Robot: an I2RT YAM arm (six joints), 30 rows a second.
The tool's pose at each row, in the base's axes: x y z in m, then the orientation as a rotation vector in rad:
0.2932 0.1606 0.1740 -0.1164 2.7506 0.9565
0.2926 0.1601 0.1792 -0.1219 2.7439 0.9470
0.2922 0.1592 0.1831 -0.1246 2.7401 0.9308
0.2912 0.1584 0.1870 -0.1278 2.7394 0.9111
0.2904 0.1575 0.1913 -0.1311 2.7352 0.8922
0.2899 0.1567 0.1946 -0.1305 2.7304 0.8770
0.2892 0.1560 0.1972 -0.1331 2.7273 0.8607
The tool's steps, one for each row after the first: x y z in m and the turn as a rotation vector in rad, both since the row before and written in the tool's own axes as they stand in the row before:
-0.0007 0.0028 -0.0044 0.0045 -0.0071 -0.0072
-0.0006 0.0017 -0.0036 0.0097 -0.0068 -0.0058
0.0000 0.0018 -0.0037 0.0125 -0.0047 -0.0057
-0.0004 0.0019 -0.0040 0.0114 -0.0075 -0.0067
-0.0004 0.0013 -0.0031 0.0093 -0.0081 -0.0037
-0.0001 0.0010 -0.0026 0.0101 -0.0059 -0.0055

